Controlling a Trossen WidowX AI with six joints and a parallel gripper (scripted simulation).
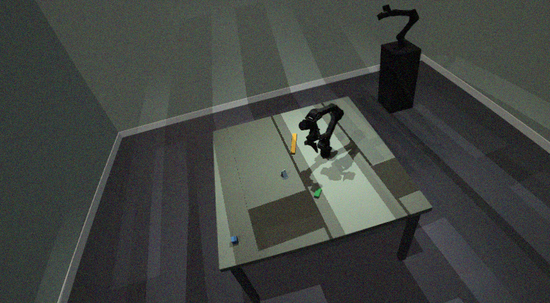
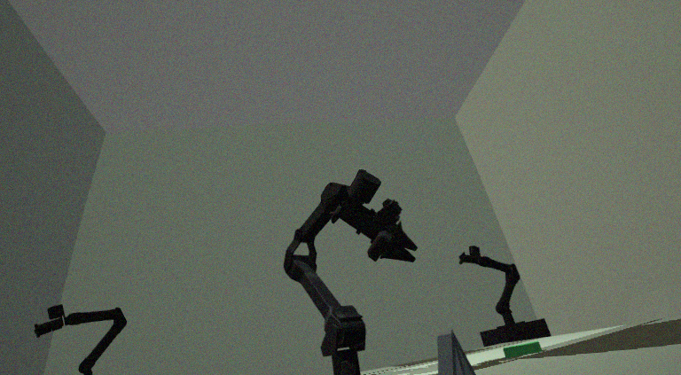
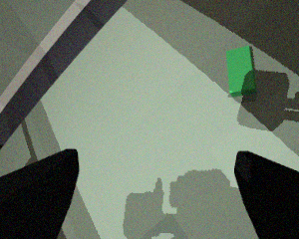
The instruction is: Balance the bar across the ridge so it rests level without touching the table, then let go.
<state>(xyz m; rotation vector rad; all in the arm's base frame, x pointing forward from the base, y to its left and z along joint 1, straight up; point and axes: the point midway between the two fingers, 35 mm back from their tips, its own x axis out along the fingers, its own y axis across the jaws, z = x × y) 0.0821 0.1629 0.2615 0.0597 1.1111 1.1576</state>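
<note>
The bar is 39 cm to the right of my gripper tip, 23 cm below it and 11 cm ahead of it.
</note>
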